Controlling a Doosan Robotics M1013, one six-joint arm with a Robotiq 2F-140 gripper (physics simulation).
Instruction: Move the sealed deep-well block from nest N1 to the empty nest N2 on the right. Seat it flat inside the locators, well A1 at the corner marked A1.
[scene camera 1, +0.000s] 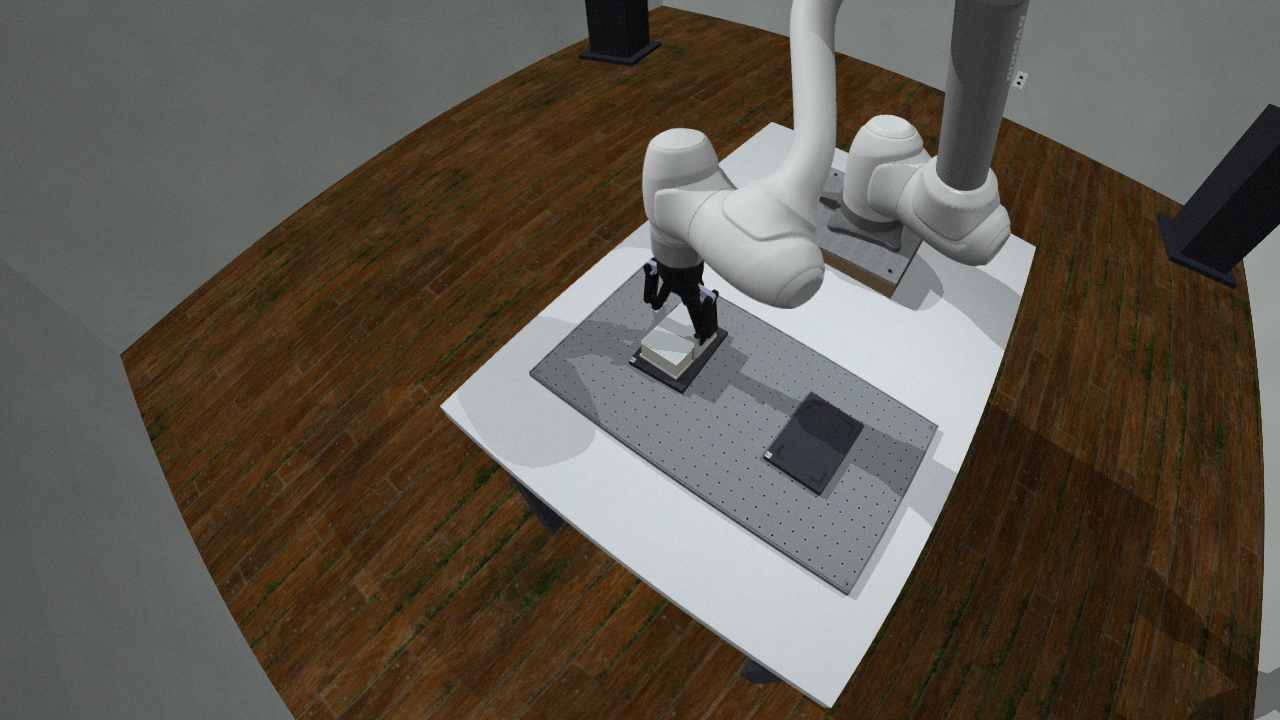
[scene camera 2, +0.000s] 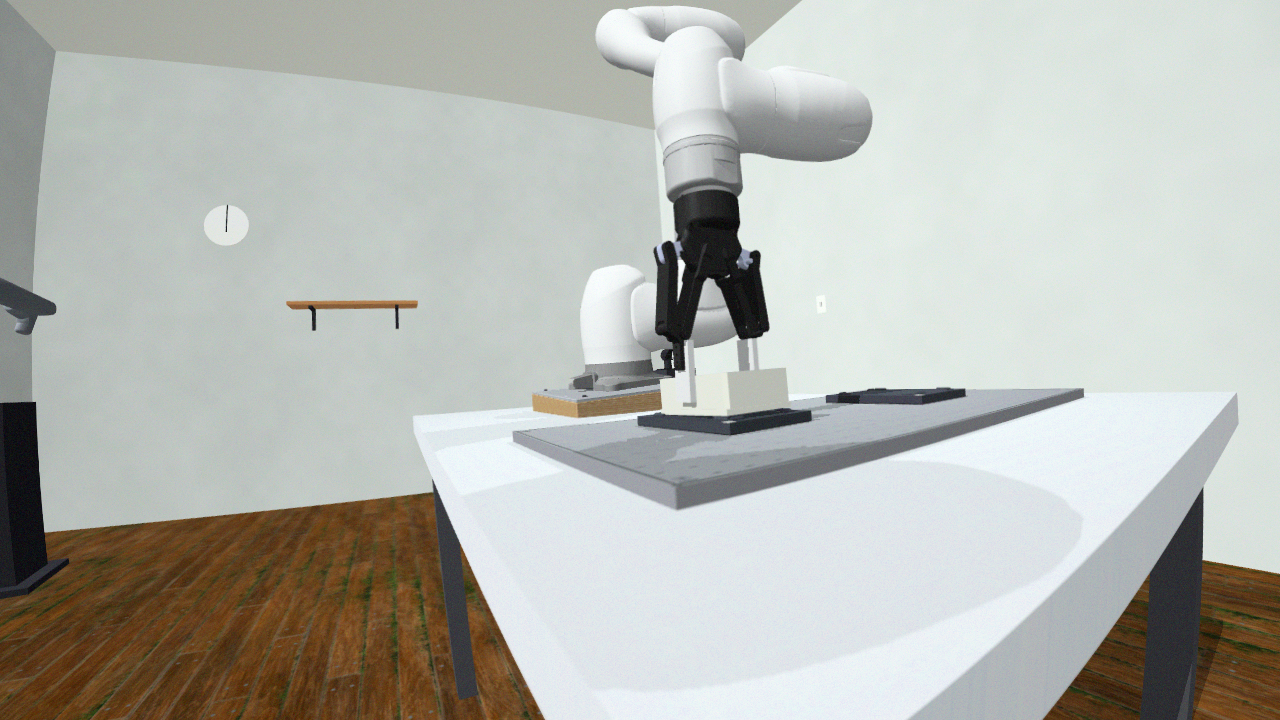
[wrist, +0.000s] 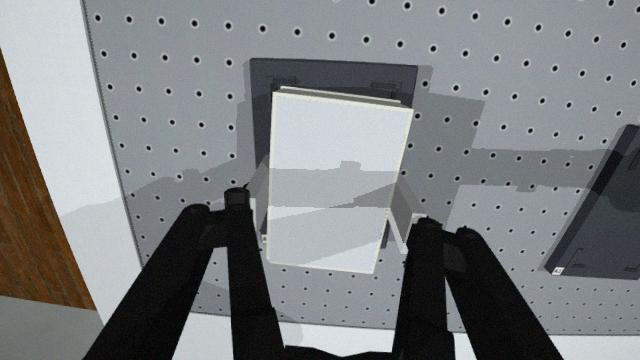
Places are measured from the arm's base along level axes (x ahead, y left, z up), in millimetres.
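Pixels of known places: gripper, fingertip midpoint: (scene camera 1: 679, 340) (wrist: 330, 177); arm's base, link origin: (scene camera 1: 869, 218) (scene camera 2: 620, 385).
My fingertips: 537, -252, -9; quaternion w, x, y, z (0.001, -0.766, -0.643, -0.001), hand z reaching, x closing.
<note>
For each thing: its top centre in the pictures, then the offset to it from my fingertips, as dx, dy, dz. Level surfaces: height alone.
- sealed block, top centre: (wrist: 330, 199) (scene camera 2: 719, 371) (scene camera 1: 679, 331) +2, +0, +30
- left nest N1, top centre: (wrist: 328, 169) (scene camera 2: 719, 410) (scene camera 1: 679, 344) -1, -1, -14
- empty nest N2, top centre: (scene camera 2: 893, 389) (scene camera 1: 816, 439) +71, +304, -14
- white table, surface height: dz -41
The sealed block (scene camera 1: 669, 352) (scene camera 2: 757, 391) (wrist: 335, 145) is a cream box with a pale top. My gripper (scene camera 1: 682, 333) (scene camera 2: 718, 376) (wrist: 330, 177) is shut on its two long sides. The block is at the left nest N1 (scene camera 1: 682, 385) (scene camera 2: 729, 426) (wrist: 335, 70), its underside at or very near the dark plate, and looks nearly level. Whether it sits inside the locators is hidden. In the wrist view it is slightly turned against N1. The empty nest N2 (scene camera 1: 810, 447) (scene camera 2: 895, 394) (wrist: 600, 240) lies right, with its white A1 label (scene camera 1: 768, 455) (wrist: 558, 270) at a near-left corner.
Both nests lie on a grey perforated plate (scene camera 1: 698, 447) (scene camera 2: 680, 494) (wrist: 190, 125) on a white table (scene camera 1: 626, 537) (scene camera 2: 805, 573) (wrist: 45, 100). The arm's base stands on a wood-edged block (scene camera 1: 859, 275) (scene camera 2: 590, 404) behind the plate.
</note>
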